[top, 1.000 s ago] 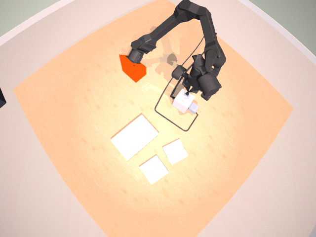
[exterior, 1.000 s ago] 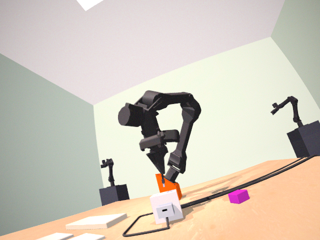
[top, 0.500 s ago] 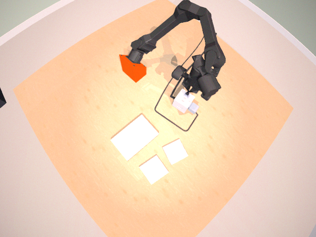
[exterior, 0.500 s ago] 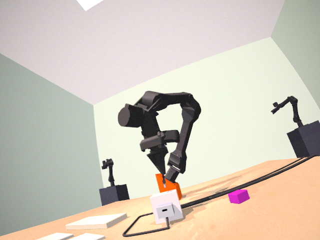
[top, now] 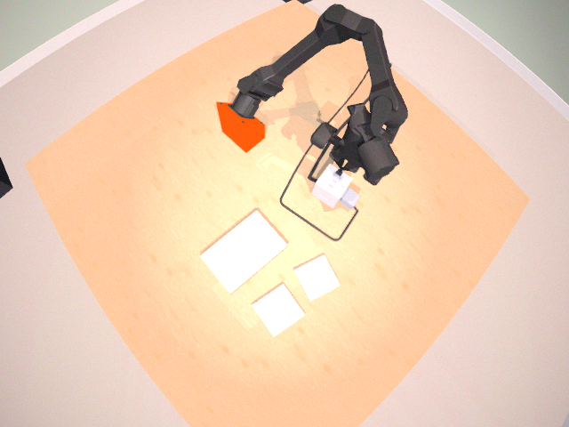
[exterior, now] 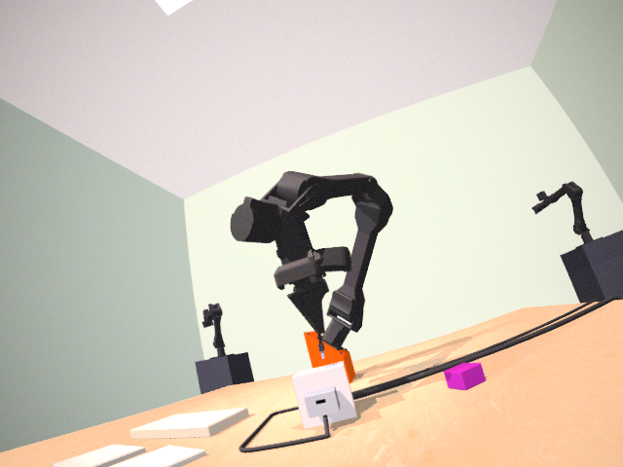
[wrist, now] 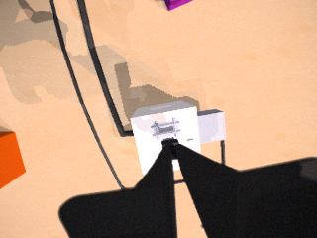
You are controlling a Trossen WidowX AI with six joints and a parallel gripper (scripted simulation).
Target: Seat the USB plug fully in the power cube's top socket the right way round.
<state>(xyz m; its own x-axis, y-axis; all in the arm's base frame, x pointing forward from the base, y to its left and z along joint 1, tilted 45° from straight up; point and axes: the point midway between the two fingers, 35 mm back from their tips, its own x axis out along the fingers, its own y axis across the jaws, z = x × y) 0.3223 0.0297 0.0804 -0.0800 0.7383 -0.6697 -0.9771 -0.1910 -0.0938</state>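
My gripper tip is 6 cm above the USB socket. The rest, counted from my gripper tip: magenta block 19 cm to the left, 12 cm below, 1 cm ahead; dark USB plug 2 cm below.
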